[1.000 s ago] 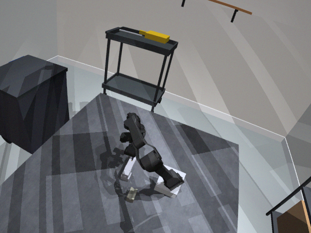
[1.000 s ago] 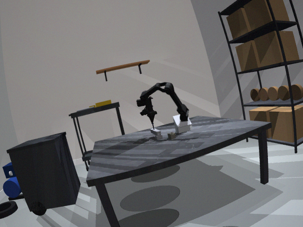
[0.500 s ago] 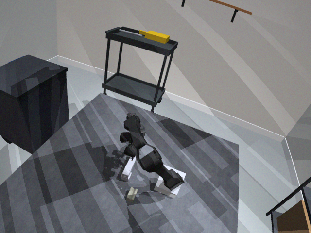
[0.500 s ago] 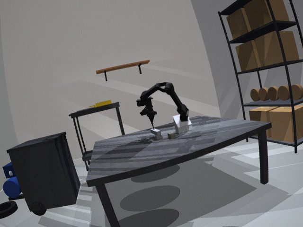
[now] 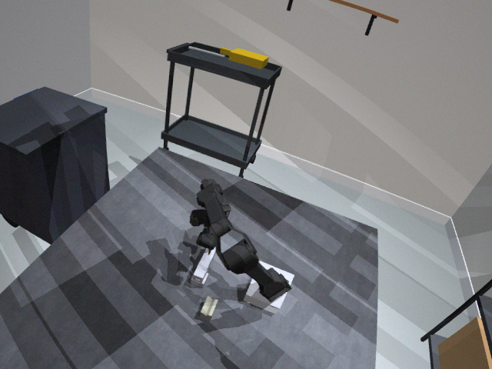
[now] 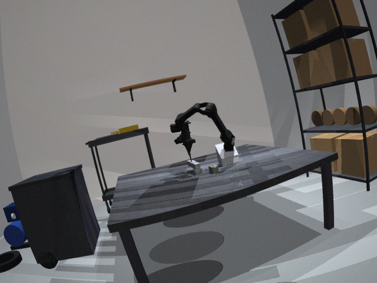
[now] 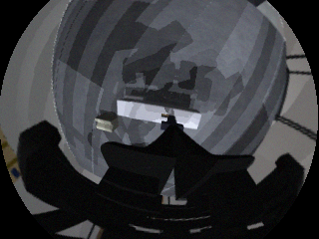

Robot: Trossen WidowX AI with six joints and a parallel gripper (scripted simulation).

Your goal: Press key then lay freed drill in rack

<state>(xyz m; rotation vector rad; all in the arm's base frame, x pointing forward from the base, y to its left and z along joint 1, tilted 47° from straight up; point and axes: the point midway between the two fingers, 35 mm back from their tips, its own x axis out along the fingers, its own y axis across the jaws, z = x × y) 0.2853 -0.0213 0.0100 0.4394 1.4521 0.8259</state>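
Now: the blue key 50 mm below my gripper tip. The rest, counted from my gripper tip: drill 80 mm below, 60 mm to the left, 20 mm behind; pale fixture block 90 mm below, 30 mm to the left, 10 mm behind.
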